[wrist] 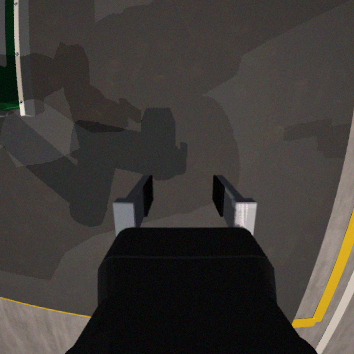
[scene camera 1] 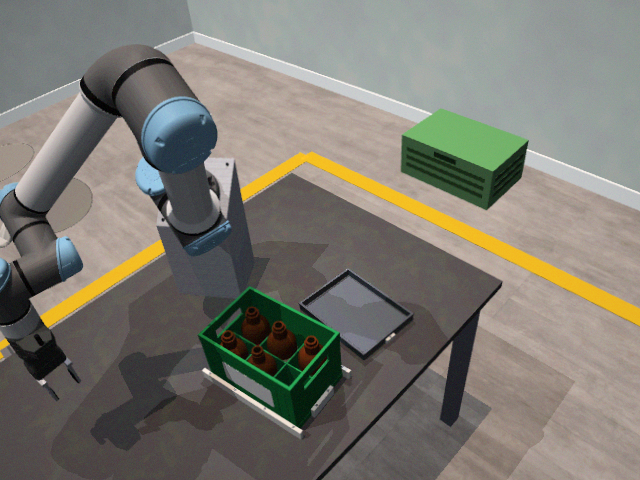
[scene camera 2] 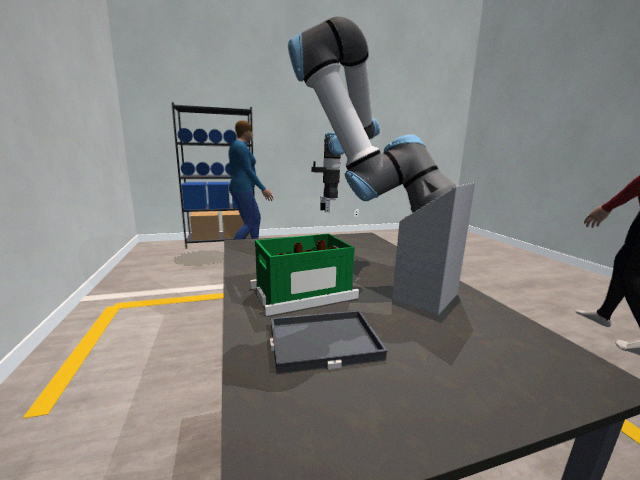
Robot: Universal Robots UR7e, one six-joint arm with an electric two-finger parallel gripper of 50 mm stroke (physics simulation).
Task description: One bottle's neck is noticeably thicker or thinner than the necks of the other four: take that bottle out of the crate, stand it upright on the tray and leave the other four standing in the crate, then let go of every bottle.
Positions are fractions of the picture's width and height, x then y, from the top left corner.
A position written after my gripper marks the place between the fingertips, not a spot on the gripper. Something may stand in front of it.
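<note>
There is a bottle (scene camera 1: 0.44,0.71) in the scene, and a bottle (scene camera 1: 0.40,0.68) as well. I can see my gripper (scene camera 1: 0.10,0.81) too, and the wrist view (wrist: 0.52,0.53) also has it.
</note>
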